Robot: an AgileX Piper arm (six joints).
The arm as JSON. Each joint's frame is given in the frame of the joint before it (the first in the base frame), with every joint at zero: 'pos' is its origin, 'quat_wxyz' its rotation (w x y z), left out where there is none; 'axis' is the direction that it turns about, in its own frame. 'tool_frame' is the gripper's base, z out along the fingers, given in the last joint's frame.
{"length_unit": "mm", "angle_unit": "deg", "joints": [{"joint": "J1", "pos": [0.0, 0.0, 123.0], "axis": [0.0, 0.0, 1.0]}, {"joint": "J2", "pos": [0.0, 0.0, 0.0], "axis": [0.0, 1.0, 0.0]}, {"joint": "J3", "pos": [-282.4, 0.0, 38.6], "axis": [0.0, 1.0, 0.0]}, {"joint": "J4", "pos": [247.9, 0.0, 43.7], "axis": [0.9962, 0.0, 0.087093]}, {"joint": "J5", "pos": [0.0, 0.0, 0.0], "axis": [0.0, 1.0, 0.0]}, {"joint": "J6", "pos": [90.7, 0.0, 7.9], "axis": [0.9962, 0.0, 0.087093]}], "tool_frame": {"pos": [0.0, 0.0, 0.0], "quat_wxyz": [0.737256, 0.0, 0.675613, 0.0]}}
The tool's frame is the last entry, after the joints.
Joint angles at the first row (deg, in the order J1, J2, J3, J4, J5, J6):
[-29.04 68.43 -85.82 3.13 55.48 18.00]
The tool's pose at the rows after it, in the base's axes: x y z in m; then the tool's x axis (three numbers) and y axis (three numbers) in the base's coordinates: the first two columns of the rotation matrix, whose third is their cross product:
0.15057 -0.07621 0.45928 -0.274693 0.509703 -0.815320 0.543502 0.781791 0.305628
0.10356 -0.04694 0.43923 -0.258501 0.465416 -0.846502 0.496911 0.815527 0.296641
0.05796 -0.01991 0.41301 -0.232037 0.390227 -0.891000 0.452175 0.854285 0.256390
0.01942 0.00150 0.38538 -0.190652 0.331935 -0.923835 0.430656 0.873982 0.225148
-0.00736 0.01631 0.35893 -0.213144 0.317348 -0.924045 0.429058 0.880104 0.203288
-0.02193 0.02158 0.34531 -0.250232 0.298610 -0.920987 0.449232 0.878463 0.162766
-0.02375 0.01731 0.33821 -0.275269 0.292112 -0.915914 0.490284 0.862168 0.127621
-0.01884 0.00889 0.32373 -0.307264 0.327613 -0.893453 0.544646 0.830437 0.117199
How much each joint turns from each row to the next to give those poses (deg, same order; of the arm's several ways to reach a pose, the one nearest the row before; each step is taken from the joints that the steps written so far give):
[0.00 -12.91 10.14 1.86 -0.69 -2.64]
[-0.01 -12.45 10.05 2.20 -0.63 -3.16]
[0.01 -13.17 9.18 1.18 -0.15 -3.83]
[0.00 -12.17 6.90 -0.12 1.25 -1.61]
[0.00 -8.67 3.90 -0.53 5.58 -0.45]
[0.00 -4.03 1.14 -2.02 4.57 -0.63]
[0.00 -0.64 1.18 -3.22 0.93 0.32]
[0.00 0.00 3.24 -3.42 0.06 2.27]

